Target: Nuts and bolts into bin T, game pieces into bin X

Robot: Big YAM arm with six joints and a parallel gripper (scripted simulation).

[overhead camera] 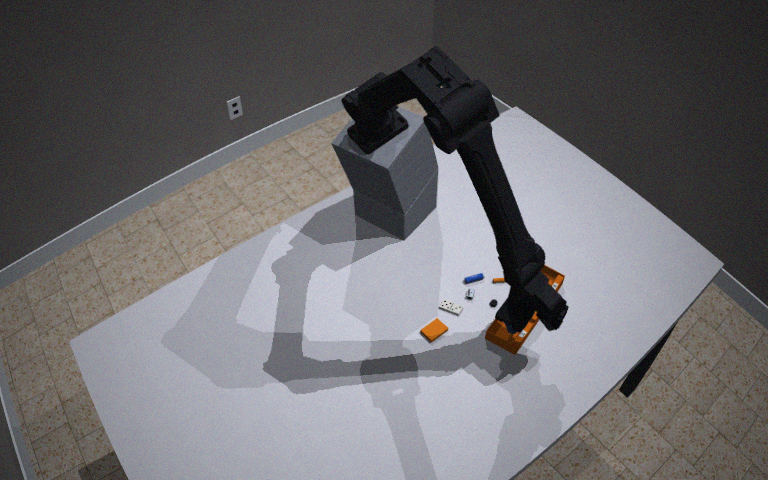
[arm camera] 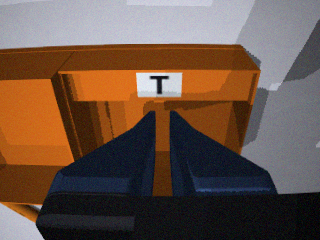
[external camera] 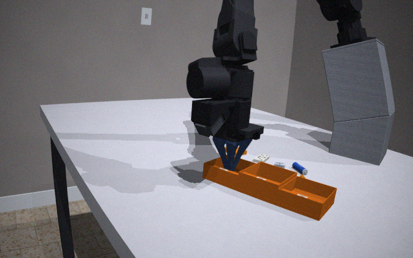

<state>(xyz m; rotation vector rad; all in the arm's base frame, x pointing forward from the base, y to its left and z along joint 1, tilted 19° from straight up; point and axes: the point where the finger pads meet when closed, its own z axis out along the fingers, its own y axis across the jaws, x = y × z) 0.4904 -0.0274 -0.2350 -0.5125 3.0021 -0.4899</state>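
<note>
Now: the orange three-part bin row 30 mm behind my hand, 80 mm to the left of it and 10 mm below it. From my hand the other things lie so: small silver metal piece: 150 mm behind, 20 mm below; then black fastener: 100 mm behind, 30 mm to the left, 20 mm below; then white domino: 150 mm behind, 60 mm to the right, 20 mm below.
</note>
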